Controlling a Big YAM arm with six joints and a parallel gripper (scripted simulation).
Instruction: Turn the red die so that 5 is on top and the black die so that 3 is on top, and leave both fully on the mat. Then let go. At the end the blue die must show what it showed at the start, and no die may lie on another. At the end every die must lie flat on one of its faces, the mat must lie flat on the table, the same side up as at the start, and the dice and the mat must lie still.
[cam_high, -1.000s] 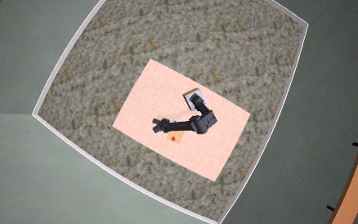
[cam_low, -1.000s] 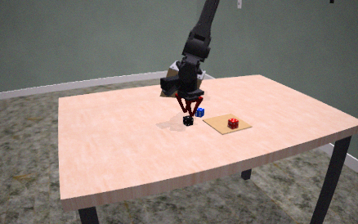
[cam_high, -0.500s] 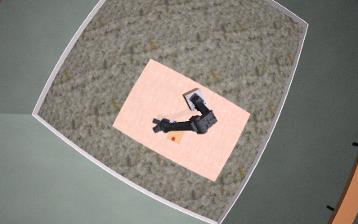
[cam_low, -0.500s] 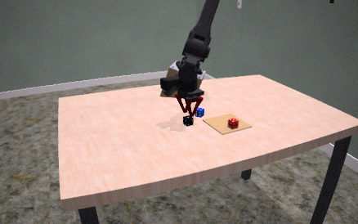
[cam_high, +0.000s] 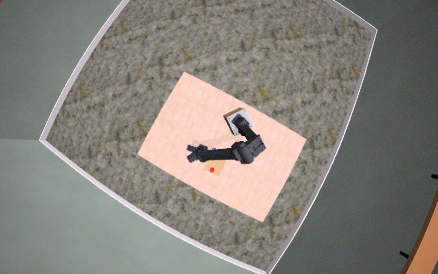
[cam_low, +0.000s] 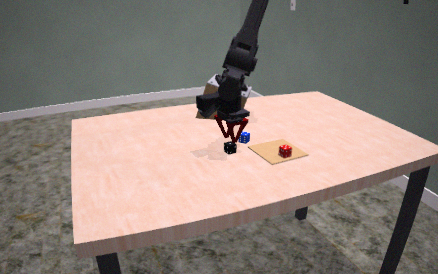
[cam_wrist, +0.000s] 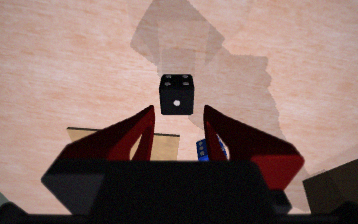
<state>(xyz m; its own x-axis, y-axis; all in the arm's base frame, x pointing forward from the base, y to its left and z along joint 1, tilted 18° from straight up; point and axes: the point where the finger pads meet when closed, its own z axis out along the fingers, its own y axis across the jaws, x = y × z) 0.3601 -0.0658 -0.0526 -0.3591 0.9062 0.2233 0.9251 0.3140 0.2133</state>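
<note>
Now: hand 30 mm above the black die. From my hand the other things lie so: red die (150 mm to the left, 70 mm ahead, 30 mm below); blue die (70 mm behind, 60 mm to the left, 30 mm below); tan mat (150 mm to the left, 50 mm below, 20 mm ahead).
</note>
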